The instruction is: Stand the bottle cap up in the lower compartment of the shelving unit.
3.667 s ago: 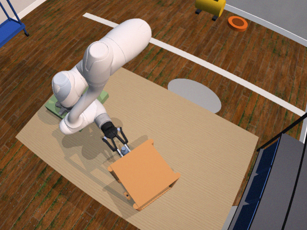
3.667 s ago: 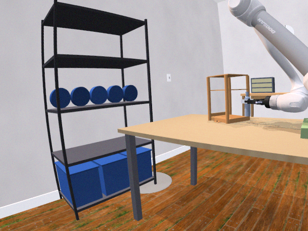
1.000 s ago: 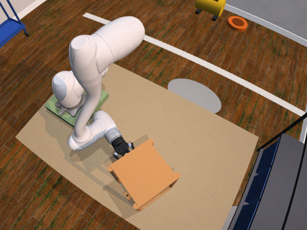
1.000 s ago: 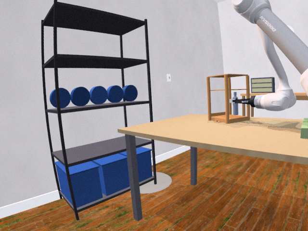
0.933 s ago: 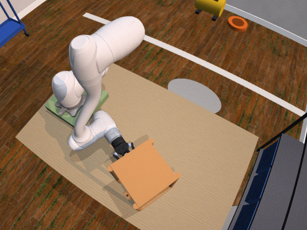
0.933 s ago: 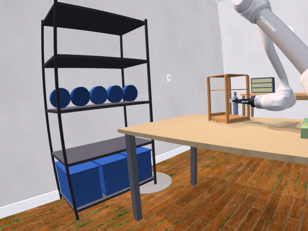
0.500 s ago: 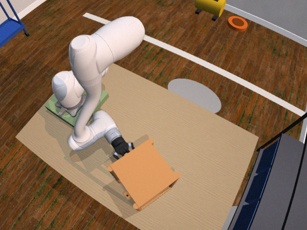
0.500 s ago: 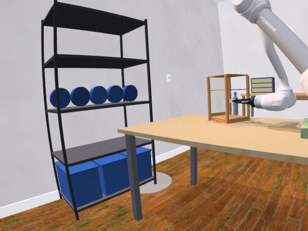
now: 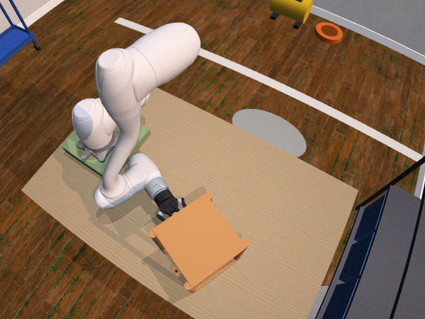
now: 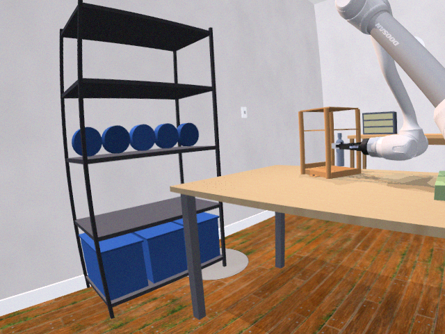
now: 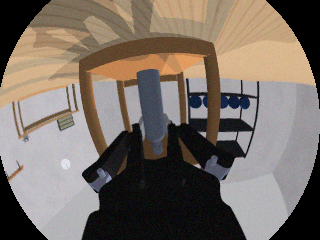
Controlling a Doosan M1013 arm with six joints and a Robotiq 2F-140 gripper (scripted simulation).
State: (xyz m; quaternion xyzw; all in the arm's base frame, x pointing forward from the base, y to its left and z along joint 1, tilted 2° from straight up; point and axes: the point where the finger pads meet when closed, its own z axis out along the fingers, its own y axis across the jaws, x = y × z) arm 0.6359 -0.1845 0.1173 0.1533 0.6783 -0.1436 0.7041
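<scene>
My gripper is now 60 mm short of the wooden shelving unit, 30 mm to the left of it and 20 mm below it. From my hand the other things lie so: grey-blue bottle 10 mm above.
</scene>
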